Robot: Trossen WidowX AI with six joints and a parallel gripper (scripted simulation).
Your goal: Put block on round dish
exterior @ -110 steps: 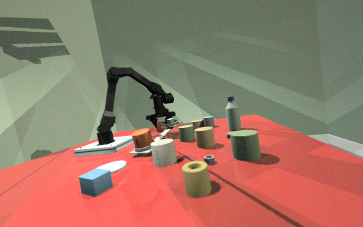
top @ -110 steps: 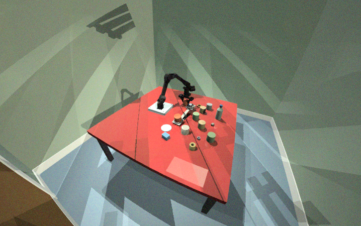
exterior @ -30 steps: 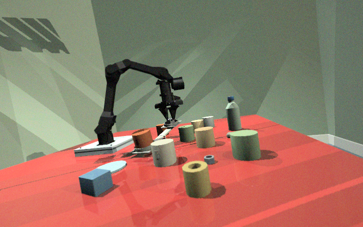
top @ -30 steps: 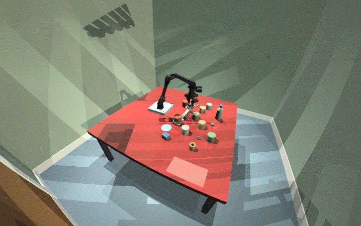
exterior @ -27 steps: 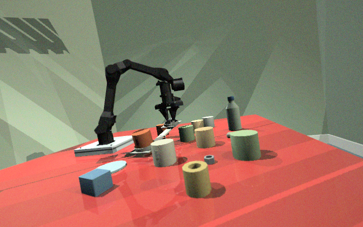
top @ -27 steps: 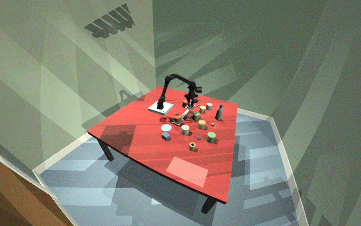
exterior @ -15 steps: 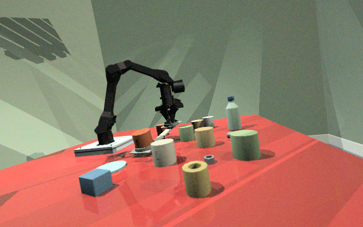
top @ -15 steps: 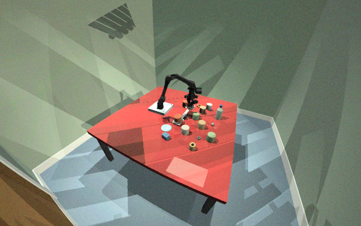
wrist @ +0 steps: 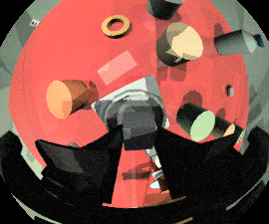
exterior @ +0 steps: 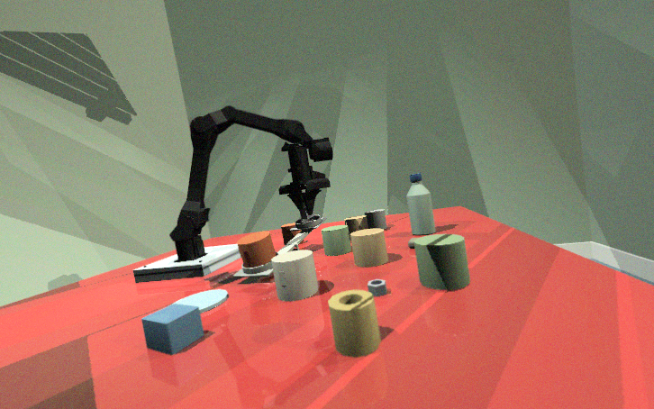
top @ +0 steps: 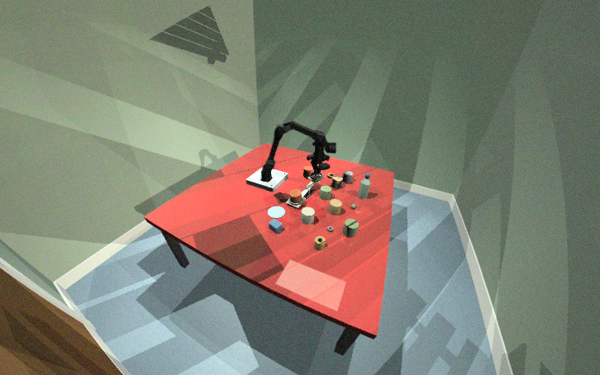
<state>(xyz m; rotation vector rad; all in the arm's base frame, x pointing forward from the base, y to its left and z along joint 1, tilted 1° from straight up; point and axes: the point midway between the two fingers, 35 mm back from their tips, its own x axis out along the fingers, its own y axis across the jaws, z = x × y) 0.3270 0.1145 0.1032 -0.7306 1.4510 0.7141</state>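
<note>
My gripper tip is 370 mm to the left of the round white dish, 130 mm past it and 100 mm above it. The rest, counted from my gripper tip: cream cup (370 mm to the right, 60 mm below, 50 mm ahead); small balance (120 mm to the right, 60 mm below, 20 mm behind); grey-green bottle (330 mm ahead, 10 mm above).
</note>
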